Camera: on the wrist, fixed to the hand. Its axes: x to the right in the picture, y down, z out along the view.
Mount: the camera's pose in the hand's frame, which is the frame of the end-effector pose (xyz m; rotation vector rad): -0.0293 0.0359 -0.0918 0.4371 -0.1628 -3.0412
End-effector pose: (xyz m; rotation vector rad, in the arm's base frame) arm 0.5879 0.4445 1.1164 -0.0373 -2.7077 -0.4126
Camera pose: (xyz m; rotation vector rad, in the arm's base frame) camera 0.6531 0.4531 1.1955 -2.7478 0.2140 0.1799
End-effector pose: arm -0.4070 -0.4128 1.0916 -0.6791 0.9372 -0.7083
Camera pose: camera -0.4913 -0.3876 1.0384 0.9493 1.0558 2.2678
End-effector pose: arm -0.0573 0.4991 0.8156 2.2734 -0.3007 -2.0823
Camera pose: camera 0.0273 0.4599 0.8590 -0.1891 -1.3547 0.1486
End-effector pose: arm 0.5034 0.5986 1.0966 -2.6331 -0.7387 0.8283
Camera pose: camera 0.5513 0.5425 1.1683 0.6528 -2.2125 -0.1162
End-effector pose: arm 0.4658 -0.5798 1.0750 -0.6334 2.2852 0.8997
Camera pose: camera 0.4324 -0.6166 1.1650 -1.9949 -0.4387 -0.9834
